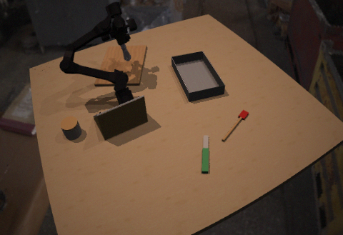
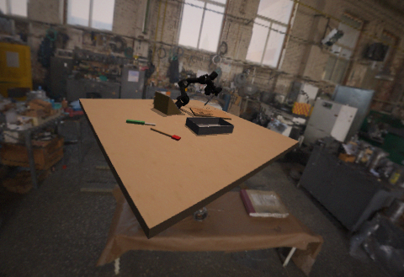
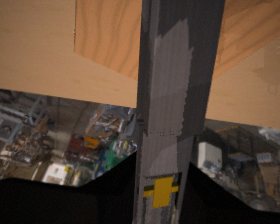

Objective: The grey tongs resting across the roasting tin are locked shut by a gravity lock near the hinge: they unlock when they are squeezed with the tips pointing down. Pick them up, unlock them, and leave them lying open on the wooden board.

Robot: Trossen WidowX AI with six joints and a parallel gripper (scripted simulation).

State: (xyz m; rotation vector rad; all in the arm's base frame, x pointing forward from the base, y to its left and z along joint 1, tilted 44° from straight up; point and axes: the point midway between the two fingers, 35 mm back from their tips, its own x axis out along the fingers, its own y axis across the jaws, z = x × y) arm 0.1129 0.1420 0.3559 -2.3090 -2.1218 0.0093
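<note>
Now: gripper tip 1 cm past the wooden board, 3 cm to the left of it and 18 cm above it. The rest, counted from my gripper tip: red-headed spatula: 28 cm ahead, 69 cm to the right, 18 cm below; then roasting tin: 28 cm ahead, 34 cm to the right, 16 cm below.
</note>
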